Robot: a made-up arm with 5 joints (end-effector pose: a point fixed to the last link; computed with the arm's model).
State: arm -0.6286 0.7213 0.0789 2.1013 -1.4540
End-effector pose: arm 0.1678 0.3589 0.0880 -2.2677 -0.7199 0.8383
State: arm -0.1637 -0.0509 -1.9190 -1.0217 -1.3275
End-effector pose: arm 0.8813 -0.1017 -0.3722 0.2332 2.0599 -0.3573
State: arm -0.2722 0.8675 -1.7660 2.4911 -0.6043
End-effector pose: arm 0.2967 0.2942 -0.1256 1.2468 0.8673 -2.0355
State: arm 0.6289 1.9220 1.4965 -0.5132 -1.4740
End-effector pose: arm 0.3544 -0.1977 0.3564 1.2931 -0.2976 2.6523
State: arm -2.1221 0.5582 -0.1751 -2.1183 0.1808
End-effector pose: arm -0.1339 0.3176 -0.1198 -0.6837 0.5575 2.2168
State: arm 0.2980 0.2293 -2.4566 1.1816 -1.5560
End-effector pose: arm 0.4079 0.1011 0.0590 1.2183 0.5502 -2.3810
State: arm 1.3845 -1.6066 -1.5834 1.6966 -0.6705
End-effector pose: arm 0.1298 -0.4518 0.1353 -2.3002 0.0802 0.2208
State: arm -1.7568 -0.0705 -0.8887 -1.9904 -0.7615
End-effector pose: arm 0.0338 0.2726 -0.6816 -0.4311 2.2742 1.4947
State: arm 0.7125 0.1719 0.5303 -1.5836 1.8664
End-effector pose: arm 0.4188 -0.1289 0.3232 2.3194 -0.0134 1.7014
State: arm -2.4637 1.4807 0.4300 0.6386 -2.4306
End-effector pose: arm -0.0658 0.2687 0.1883 -0.9349 -0.2405 1.4158
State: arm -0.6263 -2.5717 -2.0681 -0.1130 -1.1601
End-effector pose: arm -0.5671 -0.2100 0.0954 -1.5682 0.3328 2.0595
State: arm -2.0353 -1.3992 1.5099 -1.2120 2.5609
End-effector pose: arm -0.0274 -0.2897 0.1667 1.0750 0.3913 -0.3158
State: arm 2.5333 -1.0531 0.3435 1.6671 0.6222
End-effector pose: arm -0.3856 -0.0759 -0.3453 -1.2947 2.5001 -0.6651
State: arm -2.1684 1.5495 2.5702 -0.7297 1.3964
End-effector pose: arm 0.0667 0.1738 0.3497 -0.8133 0.8003 -0.7996
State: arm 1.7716 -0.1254 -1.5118 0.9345 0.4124
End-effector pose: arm -0.1472 -0.0593 1.2185 0.6446 -0.2526 0.0769
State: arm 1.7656 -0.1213 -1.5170 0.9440 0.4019
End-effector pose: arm -0.1361 -0.0620 1.2175 0.6606 -0.2412 0.0761
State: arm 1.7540 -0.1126 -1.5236 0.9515 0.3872
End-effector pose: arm -0.1177 -0.0610 1.2167 0.6743 -0.2230 0.0728
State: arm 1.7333 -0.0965 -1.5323 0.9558 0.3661
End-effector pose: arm -0.0877 -0.0539 1.2157 0.6842 -0.1941 0.0653
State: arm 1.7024 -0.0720 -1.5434 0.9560 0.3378
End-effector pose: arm -0.0446 -0.0398 1.2135 0.6889 -0.1532 0.0530
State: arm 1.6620 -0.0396 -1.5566 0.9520 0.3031
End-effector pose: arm 0.0103 -0.0191 1.2082 0.6879 -0.1014 0.0357
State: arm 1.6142 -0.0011 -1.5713 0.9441 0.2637
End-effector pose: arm 0.0736 0.0068 1.1982 0.6814 -0.0412 0.0146
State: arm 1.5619 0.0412 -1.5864 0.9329 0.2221
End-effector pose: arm 0.1408 0.0360 1.1825 0.6696 0.0233 -0.0088
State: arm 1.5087 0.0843 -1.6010 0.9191 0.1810
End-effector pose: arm 0.2068 0.0662 1.1616 0.6533 0.0881 -0.0326
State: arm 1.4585 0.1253 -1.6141 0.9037 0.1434
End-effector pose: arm 0.2666 0.0954 1.1377 0.6334 0.1483 -0.0545
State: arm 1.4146 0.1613 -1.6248 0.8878 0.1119
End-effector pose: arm 0.3167 0.1217 1.1136 0.6116 0.2002 -0.0728
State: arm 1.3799 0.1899 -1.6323 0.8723 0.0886
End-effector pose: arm 0.3544 0.1436 1.0929 0.5895 0.2404 -0.0858
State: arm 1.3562 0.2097 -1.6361 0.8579 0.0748
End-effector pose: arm 0.3788 0.1605 1.0785 0.5682 0.2669 -0.0930
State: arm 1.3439 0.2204 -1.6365 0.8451 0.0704
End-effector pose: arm 0.3904 0.1721 1.0716 0.5487 0.2795 -0.0946
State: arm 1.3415 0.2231 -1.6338 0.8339 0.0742
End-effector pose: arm 0.3913 0.1792 1.0718 0.5312 0.2800 -0.0916
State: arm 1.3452 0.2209 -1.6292 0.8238 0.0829
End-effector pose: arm 0.3855 0.1834 1.0764 0.5151 0.2728 -0.0859
